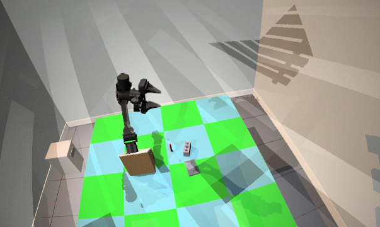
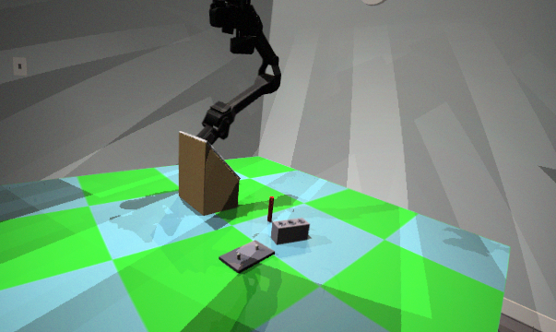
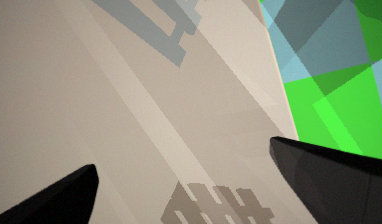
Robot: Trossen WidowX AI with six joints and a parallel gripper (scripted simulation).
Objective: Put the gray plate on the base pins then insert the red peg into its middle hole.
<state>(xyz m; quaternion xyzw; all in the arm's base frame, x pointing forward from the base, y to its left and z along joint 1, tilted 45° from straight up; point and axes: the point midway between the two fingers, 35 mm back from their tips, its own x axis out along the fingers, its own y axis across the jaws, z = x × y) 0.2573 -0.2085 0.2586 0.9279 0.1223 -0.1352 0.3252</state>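
Right now my gripper tip is 90 mm short of the gray plate, 110 mm to the right of it and 520 mm above it. The rest, counted from my gripper tip: dark base (110 mm ahead, 30 mm to the right, 550 mm below); then red peg (20 mm behind, 120 mm to the left, 520 mm below).
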